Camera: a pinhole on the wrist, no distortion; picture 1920 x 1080 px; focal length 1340.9 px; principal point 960.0 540.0 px. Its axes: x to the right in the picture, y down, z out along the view. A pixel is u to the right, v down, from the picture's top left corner.
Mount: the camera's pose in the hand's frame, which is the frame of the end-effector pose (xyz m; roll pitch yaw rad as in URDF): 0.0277 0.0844 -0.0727 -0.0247 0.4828 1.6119
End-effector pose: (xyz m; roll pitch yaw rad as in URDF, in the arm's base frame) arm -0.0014 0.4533 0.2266 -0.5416 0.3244 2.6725
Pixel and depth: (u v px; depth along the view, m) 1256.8 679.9 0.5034
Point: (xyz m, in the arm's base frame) -0.2105 -0.0226 0.3009
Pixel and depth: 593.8 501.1 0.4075
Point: -0.2274 0.2031 0.4090
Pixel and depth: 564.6 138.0 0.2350
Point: -0.1910 0.3215 0.2689
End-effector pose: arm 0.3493 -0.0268 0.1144 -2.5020 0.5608 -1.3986
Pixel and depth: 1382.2 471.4 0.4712
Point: 0.1277 0.1723 -0.3068
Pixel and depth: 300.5 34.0 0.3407
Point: 0.4452 0.0298 -0.2251
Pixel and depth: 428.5 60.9 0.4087
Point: 0.4456 0.0547 -0.2909
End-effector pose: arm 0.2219 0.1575 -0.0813 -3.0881 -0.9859 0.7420
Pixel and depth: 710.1 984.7 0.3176
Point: 0.4433 0.1425 -0.2896
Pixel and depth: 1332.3 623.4 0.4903
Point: 0.6863 0.0221 -0.2824
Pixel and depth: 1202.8 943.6 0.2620
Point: 0.4463 0.0433 -0.2168
